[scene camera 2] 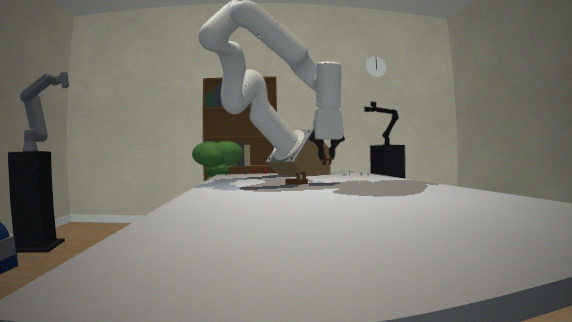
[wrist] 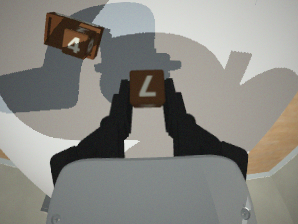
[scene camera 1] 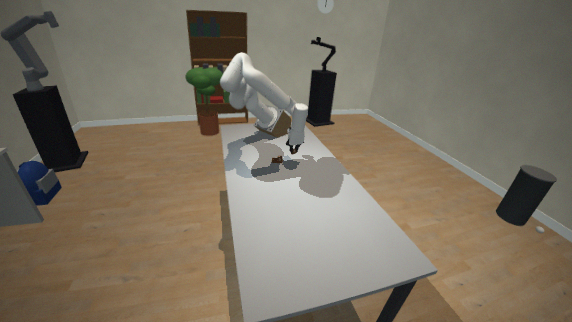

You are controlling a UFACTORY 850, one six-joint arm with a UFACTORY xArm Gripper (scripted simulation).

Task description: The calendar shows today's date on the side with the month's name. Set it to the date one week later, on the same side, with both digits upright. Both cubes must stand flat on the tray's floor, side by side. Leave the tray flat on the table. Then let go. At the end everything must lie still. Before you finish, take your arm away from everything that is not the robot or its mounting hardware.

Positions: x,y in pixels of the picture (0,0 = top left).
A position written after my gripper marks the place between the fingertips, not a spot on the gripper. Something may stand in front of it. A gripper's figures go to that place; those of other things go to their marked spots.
Labels:
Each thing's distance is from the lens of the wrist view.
my gripper (wrist: 147,90): 13 cm
brown cube (wrist: 147,90): 12 cm
tray (wrist: 55,24): 22 cm
The marked spots on the brown cube and the tray are 16 cm apart.

